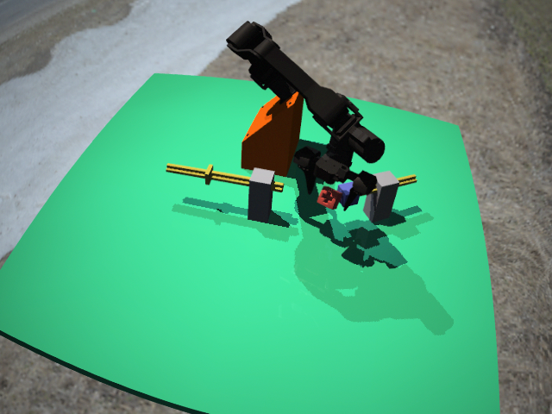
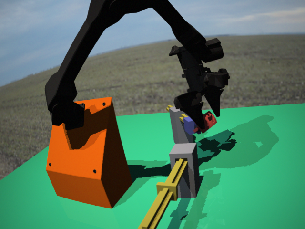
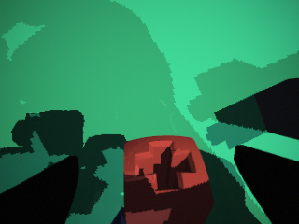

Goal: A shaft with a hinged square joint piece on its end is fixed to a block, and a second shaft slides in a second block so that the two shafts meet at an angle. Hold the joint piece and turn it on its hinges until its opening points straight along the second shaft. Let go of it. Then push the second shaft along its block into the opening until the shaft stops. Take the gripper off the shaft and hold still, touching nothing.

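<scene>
The red joint piece lies 2 cm behind my gripper tip and 1 cm to the left of it.
</scene>
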